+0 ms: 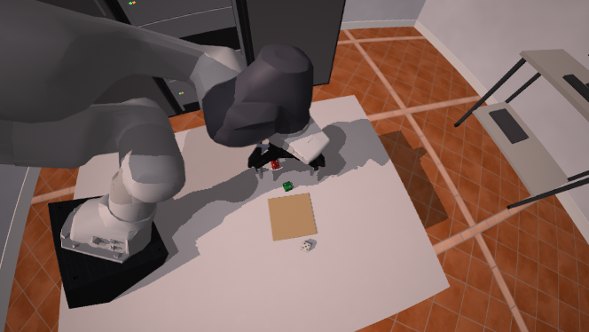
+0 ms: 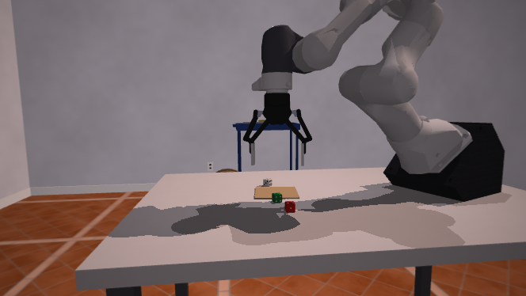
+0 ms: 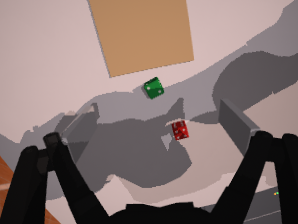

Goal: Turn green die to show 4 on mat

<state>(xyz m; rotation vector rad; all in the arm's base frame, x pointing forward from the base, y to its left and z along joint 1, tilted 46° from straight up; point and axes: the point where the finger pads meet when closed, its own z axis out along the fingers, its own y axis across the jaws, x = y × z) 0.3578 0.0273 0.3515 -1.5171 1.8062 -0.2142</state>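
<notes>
My hand is 11 cm above the green die. Also, from my hand: white die (5 cm ahead, 20 cm to the right, 11 cm below); then tan mat (1 cm ahead, 10 cm to the right, 12 cm below); then red die (4 cm behind, 9 cm to the left, 11 cm below).
</notes>
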